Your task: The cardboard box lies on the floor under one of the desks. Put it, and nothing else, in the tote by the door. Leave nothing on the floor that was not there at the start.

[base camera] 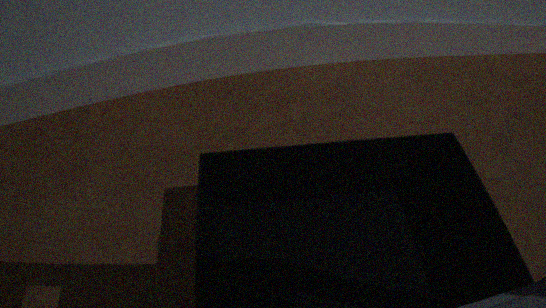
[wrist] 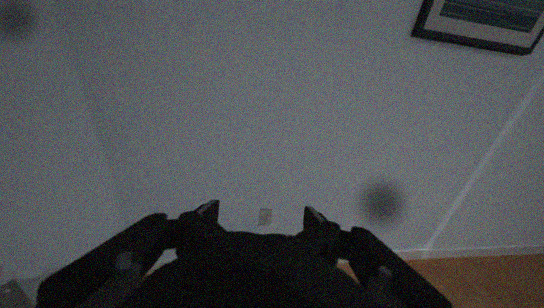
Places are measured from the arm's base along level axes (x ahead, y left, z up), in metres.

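Where they show: gripper, between the fingertips: (wrist: 261, 212).
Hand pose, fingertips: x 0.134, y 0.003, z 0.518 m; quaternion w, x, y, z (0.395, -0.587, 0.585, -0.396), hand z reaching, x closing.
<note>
Things, the pixels of their top centre, and the offset from my fingertips. Level surfaces: height alone.
- black open-topped tote, centre of its top: (base camera: 364, 220) dy -0.088, dx +0.118, dz -0.814 m
- orange-brown floor, height of its surface: dz -0.914 m
- small wall outlet, centre of its top: (wrist: 266, 208) dy -0.031, dx +0.532, dz -0.457 m
A black open-topped tote (base camera: 320, 170) stands on the floor close in front of the base in the base camera view, its lower part cut off by the frame. Its inside is too dark to make out. The cardboard box does not show in either view. My gripper (wrist: 261, 212) is open in the wrist view, its two dark fingertips wide apart with nothing between them. It points toward a pale wall, and the tote does not show in that view.
The orange-brown floor (base camera: 280, 105) (wrist: 490, 277) meets the grey wall (base camera: 125, 20) (wrist: 280, 110) behind the tote. A framed picture (wrist: 470, 44) hangs at the upper right of the wrist view. A small wall outlet (wrist: 265, 216) shows beyond the fingertips. Dark shadow lies left of the tote.
</note>
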